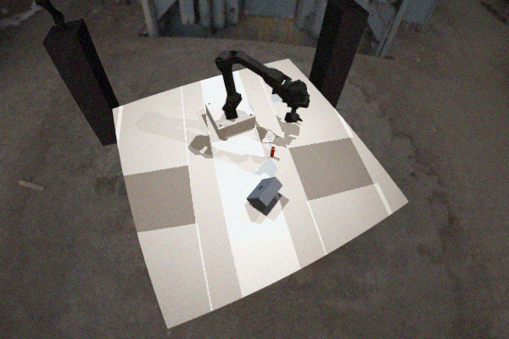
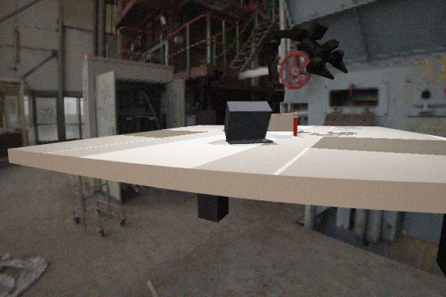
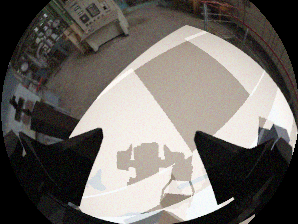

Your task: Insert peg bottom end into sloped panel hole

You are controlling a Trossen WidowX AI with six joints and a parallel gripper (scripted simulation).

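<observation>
The red peg is 170 mm below my gripper tip, 160 mm to the right of it and 60 mm ahead of it. From my gripper tip the other things lie so: dark sloped panel block (280 mm ahead, 270 mm to the right, 170 mm below).
</observation>
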